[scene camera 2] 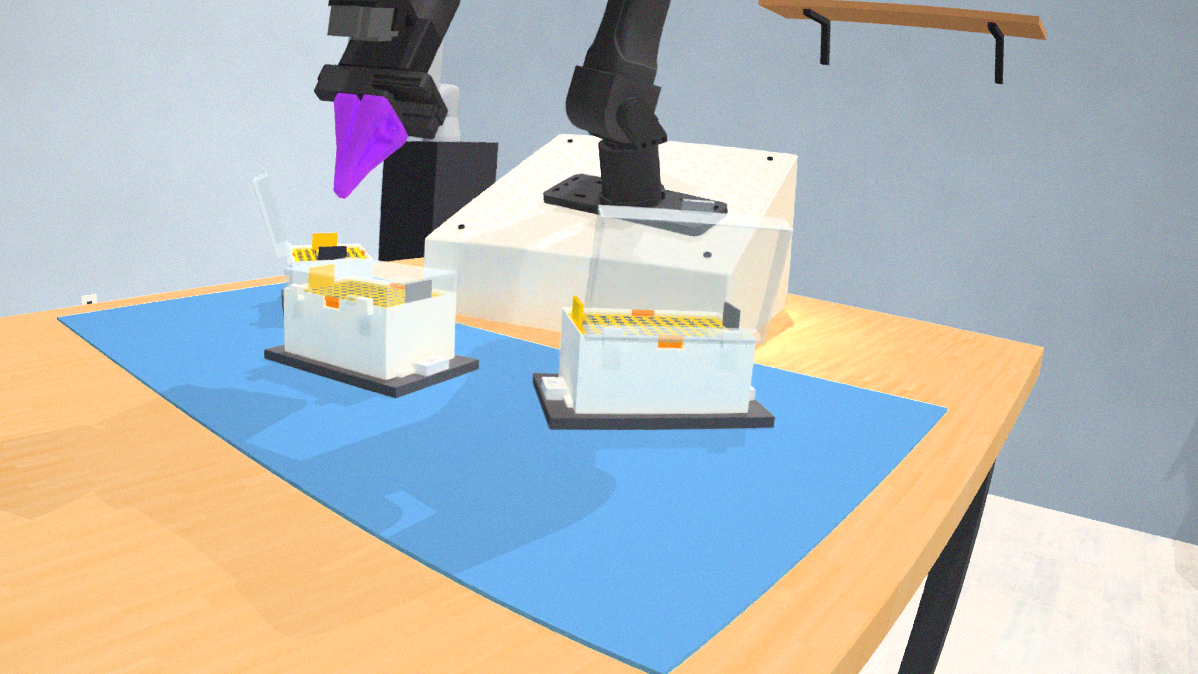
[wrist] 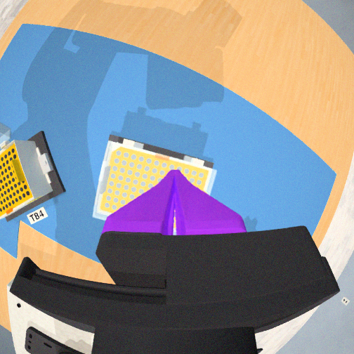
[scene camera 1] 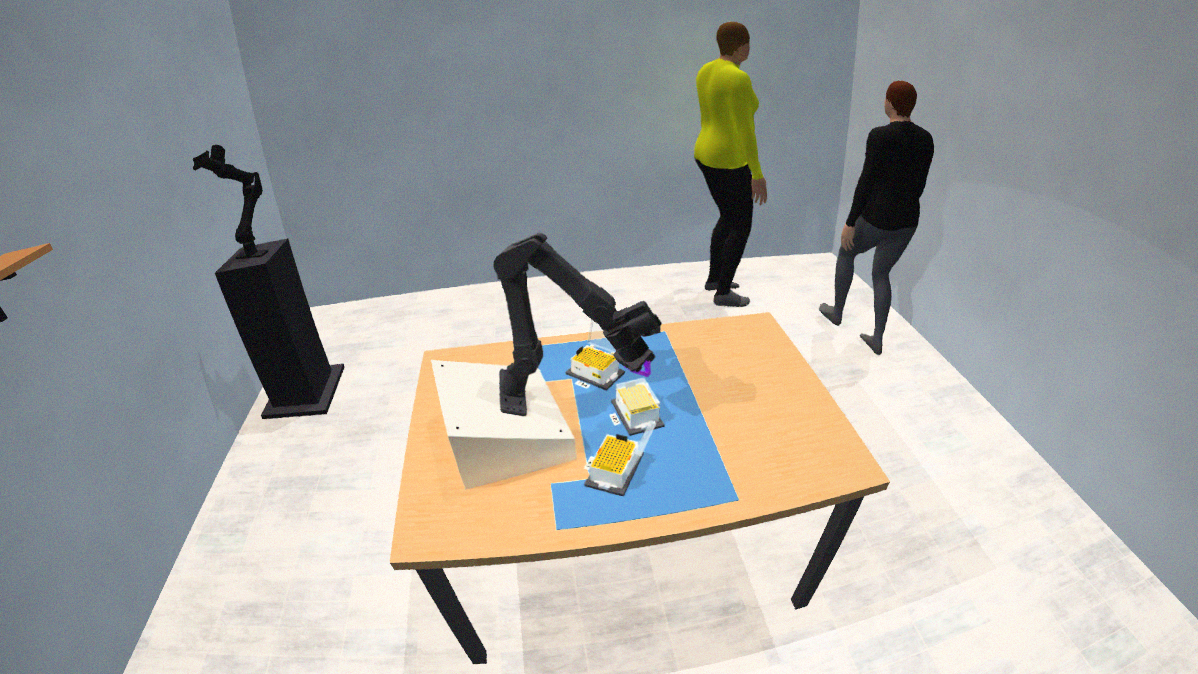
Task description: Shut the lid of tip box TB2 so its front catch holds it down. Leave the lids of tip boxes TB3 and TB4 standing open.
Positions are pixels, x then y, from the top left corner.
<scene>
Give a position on a blue mat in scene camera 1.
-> At 681, 469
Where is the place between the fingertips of my gripper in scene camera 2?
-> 339, 195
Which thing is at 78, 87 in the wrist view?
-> A blue mat.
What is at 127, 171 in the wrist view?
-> A clear lid.
</scene>
